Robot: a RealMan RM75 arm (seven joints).
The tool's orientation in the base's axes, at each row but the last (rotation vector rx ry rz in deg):
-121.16 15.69 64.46
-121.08 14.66 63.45
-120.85 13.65 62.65
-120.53 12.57 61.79
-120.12 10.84 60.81
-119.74 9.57 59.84
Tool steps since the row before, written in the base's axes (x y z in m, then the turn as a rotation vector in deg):
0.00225 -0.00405 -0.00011 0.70 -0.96 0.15
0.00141 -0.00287 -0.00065 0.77 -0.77 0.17
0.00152 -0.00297 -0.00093 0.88 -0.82 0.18
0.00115 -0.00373 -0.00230 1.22 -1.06 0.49
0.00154 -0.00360 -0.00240 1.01 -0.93 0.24
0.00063 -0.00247 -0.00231 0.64 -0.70 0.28
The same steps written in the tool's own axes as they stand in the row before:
0.00087 0.00189 -0.00414 0.17 0.28 -1.15
0.00094 0.00172 -0.00261 0.22 0.10 -1.07
0.00118 0.00189 -0.00265 0.28 0.08 -1.18
0.00181 0.00335 -0.00245 0.21 -0.08 -1.67
0.00206 0.00319 -0.00258 0.29 0.07 -1.36
0.00157 0.00278 -0.00128 0.07 0.04 -0.99

